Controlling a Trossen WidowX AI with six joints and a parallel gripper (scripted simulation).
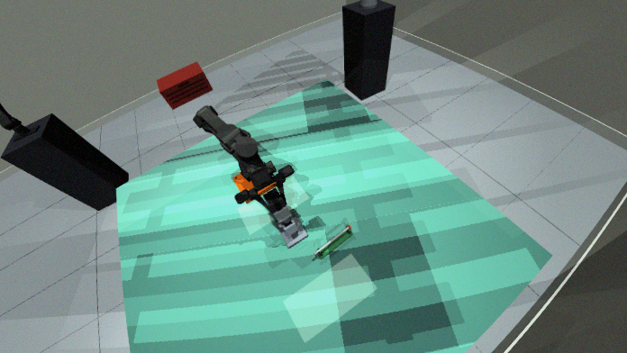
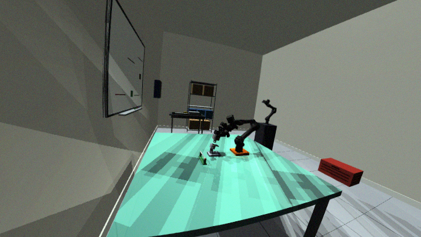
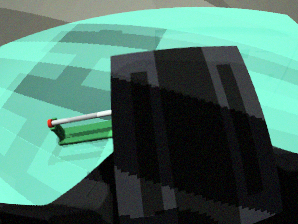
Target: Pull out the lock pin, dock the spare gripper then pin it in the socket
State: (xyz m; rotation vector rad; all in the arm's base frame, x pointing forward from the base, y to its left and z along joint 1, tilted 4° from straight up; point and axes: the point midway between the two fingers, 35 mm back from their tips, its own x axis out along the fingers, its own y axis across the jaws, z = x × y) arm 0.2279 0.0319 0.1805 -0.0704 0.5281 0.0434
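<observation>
Now: gripper tip 120 mm short of the green bracket strip, 110 mm to the right of it and 150 mm above it. From my gripper tip the other things lie so: mount socket 10 mm ahead, 130 mm below; spare gripper 10 mm behind, 10 mm below.
</observation>
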